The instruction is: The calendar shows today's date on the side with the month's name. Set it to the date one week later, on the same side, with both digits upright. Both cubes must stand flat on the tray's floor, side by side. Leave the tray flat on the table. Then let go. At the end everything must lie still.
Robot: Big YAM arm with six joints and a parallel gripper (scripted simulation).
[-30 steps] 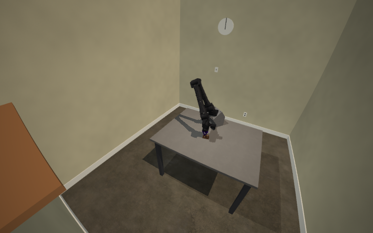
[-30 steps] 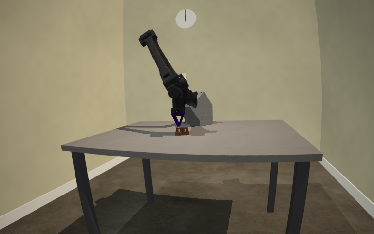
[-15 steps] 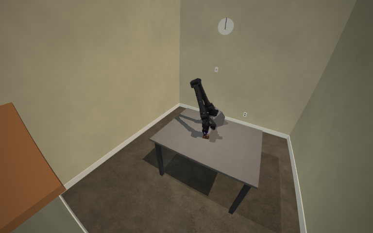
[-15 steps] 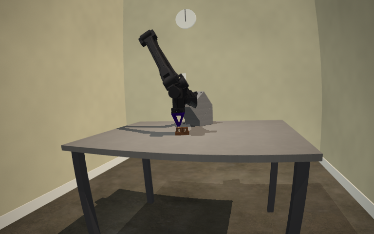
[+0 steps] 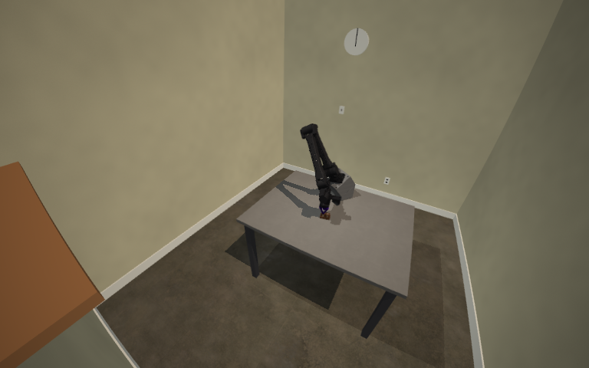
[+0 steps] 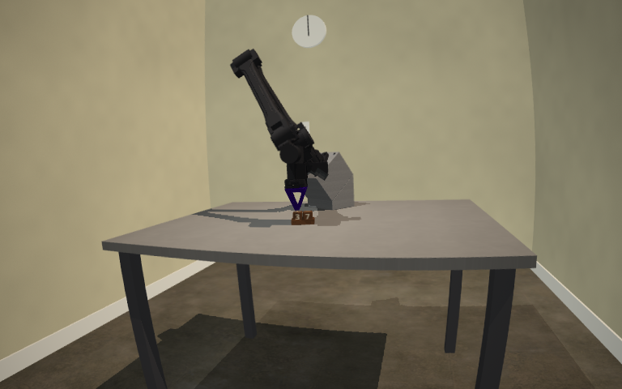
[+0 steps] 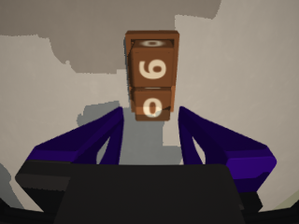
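The brown tray is 5 cm below my hand and 2 cm to the left of it.
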